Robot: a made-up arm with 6 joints.
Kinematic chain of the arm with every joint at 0, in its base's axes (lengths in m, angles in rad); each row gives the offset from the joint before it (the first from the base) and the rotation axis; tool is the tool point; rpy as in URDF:
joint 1: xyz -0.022 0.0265 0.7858 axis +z
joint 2: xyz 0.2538 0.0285 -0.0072 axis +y
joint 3: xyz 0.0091 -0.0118 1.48 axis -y
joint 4: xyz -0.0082 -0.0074 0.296 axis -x
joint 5: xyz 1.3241 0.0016 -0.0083 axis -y
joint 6: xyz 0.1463 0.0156 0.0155 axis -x
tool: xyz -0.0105 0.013 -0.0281 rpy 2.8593 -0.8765 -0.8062
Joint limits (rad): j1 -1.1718..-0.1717 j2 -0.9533..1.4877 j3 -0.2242..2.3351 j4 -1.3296..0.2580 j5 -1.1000..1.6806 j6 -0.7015..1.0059
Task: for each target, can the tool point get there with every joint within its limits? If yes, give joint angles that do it. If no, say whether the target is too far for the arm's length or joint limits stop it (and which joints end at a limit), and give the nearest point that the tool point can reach.
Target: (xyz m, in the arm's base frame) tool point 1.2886 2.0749 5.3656
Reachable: no: too far | nearest point -0.1971 0.7435 3.5400 | short by 2.704 m
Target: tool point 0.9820 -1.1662 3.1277
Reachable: yes | joints -0.8933 0.0815 0.5531 -0.2049 -0.2342 0.5201
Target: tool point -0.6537 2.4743 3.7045
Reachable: no: too far | nearest point -0.6589 1.6885 2.9376 | short by 1.098 m
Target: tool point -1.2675 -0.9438 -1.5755
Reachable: no: joint limits stop it (at a limit: joint 1, joint 2, joint 3, joint 4, joint 6) | nearest point 0.6271 -1.5627 -0.5223 | short by 2.254 m
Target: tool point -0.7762 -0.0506 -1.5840
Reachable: no: joint limits stop it (at a limit: joint 1, joint 2, joint 3, joint 4, joint 6) | nearest point 0.6239 -1.5590 -0.5136 | short by 2.320 m
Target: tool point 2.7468 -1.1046 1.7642
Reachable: yes | joints -0.4069 1.1392 1.2573 -0.1122 -0.6082 -0.2883
